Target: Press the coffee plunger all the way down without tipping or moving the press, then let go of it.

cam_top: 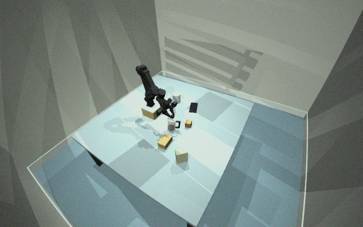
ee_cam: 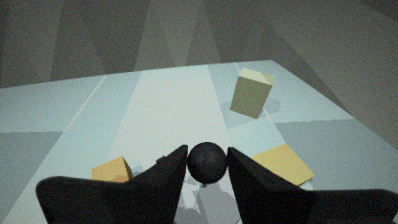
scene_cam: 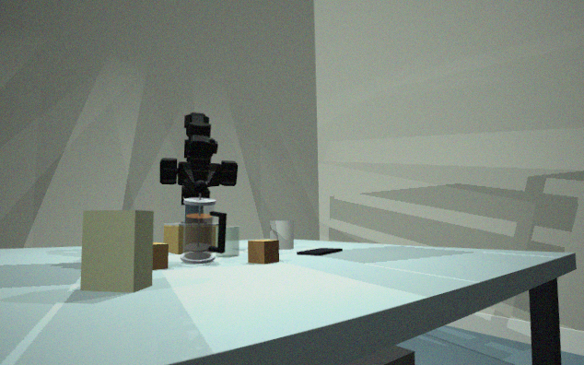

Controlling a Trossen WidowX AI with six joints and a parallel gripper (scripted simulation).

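The glass coffee press lies 1 cm behind my gripper tip, 2 cm to the left of it and 9 cm below it. Also, from my gripper tip: pale yellow block 18 cm ahead, 22 cm to the right, 12 cm below; then small orange cube 8 cm ahead, 12 cm to the left, 15 cm below.
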